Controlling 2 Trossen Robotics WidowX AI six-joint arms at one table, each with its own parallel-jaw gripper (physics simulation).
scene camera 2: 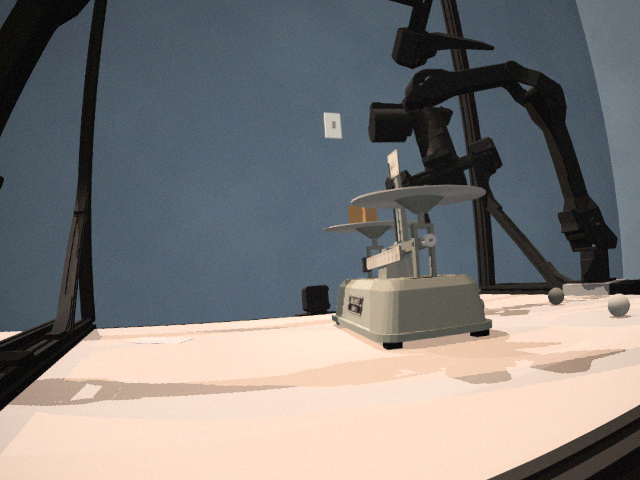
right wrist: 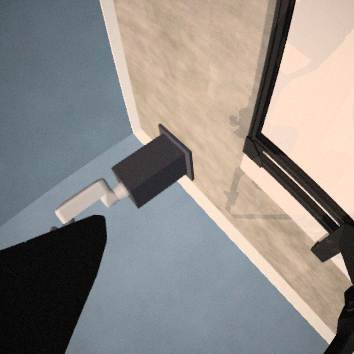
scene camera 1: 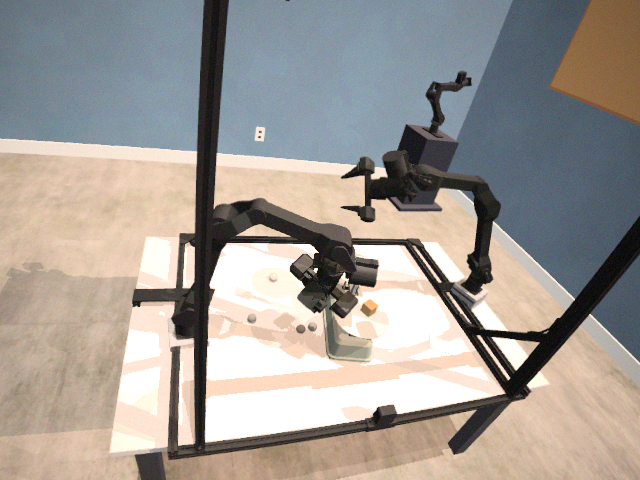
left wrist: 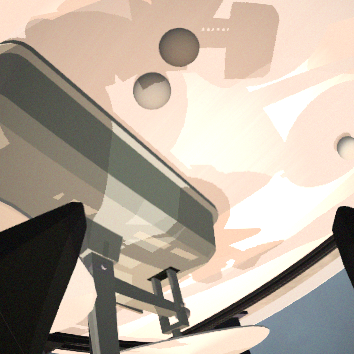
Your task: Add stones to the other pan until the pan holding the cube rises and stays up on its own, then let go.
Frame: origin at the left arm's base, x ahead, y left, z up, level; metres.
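Where they show: left gripper, fingertip midpoint: (scene camera 2: 457,217) (left wrist: 215,218); right gripper, fingertip midpoint: (scene camera 2: 505,7) (right wrist: 230,233) (scene camera 1: 341,192); left arm's base, link origin: (scene camera 2: 595,281) (scene camera 1: 187,329); right arm's base, link origin: (scene camera 1: 471,287).
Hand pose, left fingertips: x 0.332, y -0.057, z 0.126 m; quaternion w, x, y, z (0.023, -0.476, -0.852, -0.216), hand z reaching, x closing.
Observation:
Things, the pixels of their centre, and the offset from my left fingertips. "spot": a spot on its surface instead. Level surfaces: height alone.
- balance scale, body centre: (left wrist: 89,295) (scene camera 2: 395,239) (scene camera 1: 354,298) 0.125 m ahead, 0.004 m left, 0.031 m down
- orange cube, body centre: (scene camera 2: 362,215) (scene camera 1: 369,308) 0.119 m ahead, 0.075 m right, 0.011 m up
- shaded stone, body centre: (left wrist: 178,46) (scene camera 1: 300,328) 0.022 m back, 0.006 m left, 0.134 m down
- table, surface height: 0.148 m down
- small black box, surface spot: (scene camera 2: 315,298) spot: 0.091 m ahead, 0.294 m right, 0.116 m down
A balance scale (scene camera 1: 350,348) (scene camera 2: 439,307) (left wrist: 145,180) stands mid-table. The orange cube (scene camera 1: 369,307) (scene camera 2: 361,214) rests on its lower pan (scene camera 1: 379,328) (scene camera 2: 336,227). In scene camera 2 the other pan (scene camera 2: 449,194) is higher and shows no stone. A shaded stone (scene camera 1: 300,328) (left wrist: 179,47) and a pale one (scene camera 1: 312,326) (left wrist: 152,91) lie on the table beside the base. More stones (scene camera 1: 251,318) (scene camera 1: 273,276) lie farther left. My left gripper (scene camera 1: 325,295) (left wrist: 215,218) is open and empty by the scale's upper part. My right gripper (scene camera 1: 343,193) is open and empty, high behind the table.
Dark frame rails (scene camera 1: 330,432) (right wrist: 274,75) edge the table (scene camera 1: 310,400). A frame post (scene camera 1: 207,155) rises at the left in scene camera 1. A small black box (scene camera 1: 385,414) (scene camera 2: 315,298) sits on the front rail. The left forearm (scene camera 1: 294,222) reaches over the table.

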